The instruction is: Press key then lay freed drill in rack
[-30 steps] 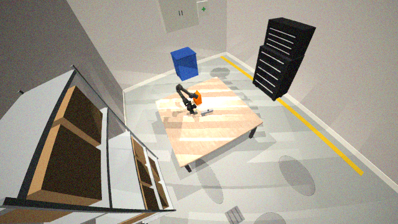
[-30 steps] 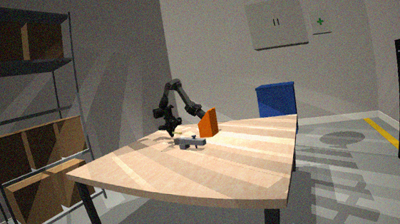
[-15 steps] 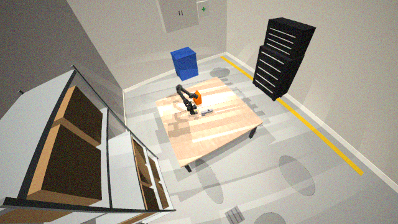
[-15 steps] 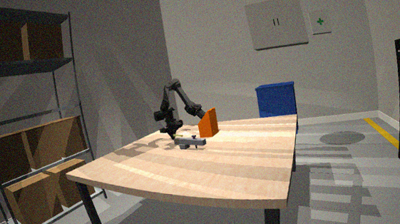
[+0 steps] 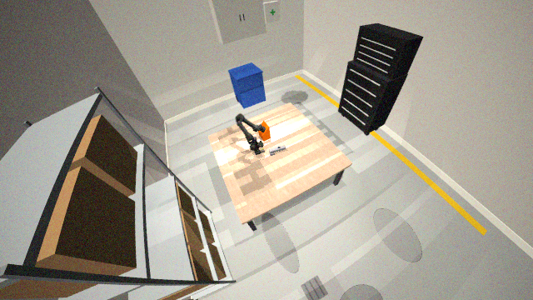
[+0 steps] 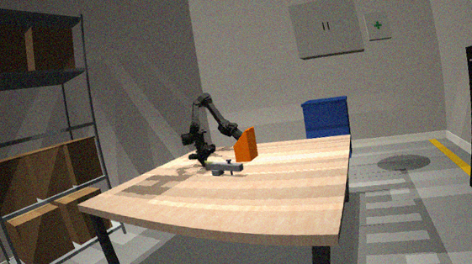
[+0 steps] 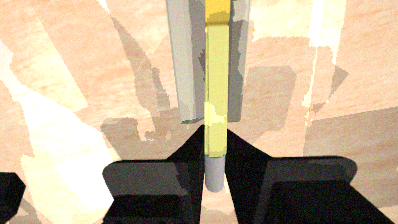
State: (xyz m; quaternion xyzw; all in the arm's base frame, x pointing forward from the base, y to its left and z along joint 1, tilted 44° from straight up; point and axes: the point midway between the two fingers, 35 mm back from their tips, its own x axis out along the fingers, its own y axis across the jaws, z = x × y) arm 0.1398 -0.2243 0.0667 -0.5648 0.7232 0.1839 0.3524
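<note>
Right now the drill is 40 mm to the left of my gripper tip, 30 mm above it and 10 mm ahead of it. From my gripper tip the other things lie so: grey grooved block (50 mm to the left, 10 mm ahead); dark key (210 mm to the left, 140 mm ahead, 40 mm above); grey sleeve (190 mm to the left, 130 mm ahead, 20 mm above).
</note>
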